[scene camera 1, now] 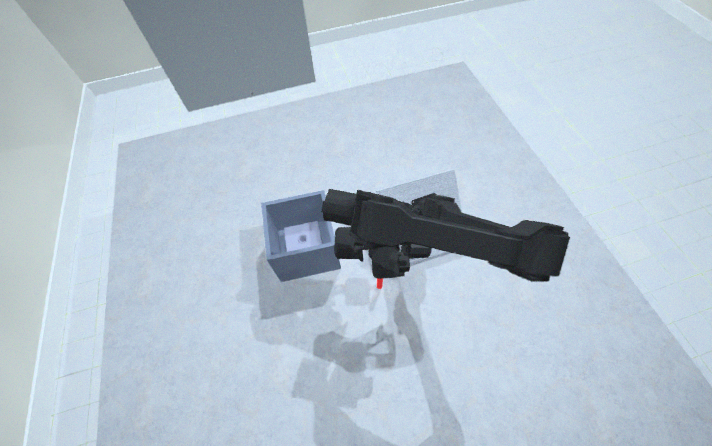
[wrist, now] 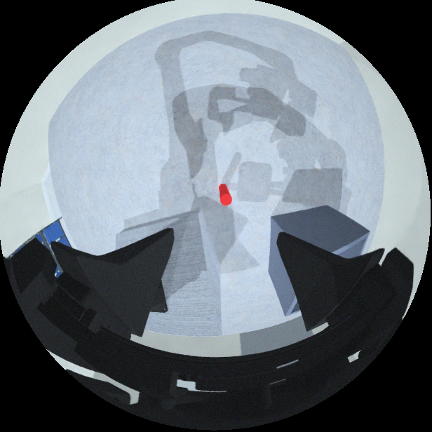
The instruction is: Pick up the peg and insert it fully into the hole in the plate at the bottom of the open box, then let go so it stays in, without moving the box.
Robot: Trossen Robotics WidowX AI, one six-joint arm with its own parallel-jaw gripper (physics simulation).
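There's a blue-grey box, and on the box [wrist: 323, 226] and [scene camera 1: 308, 262] are the same spot. You'd find my gripper in both of those views too, and on the gripper [wrist: 327, 286] is the same spot as [scene camera 1: 359, 250].
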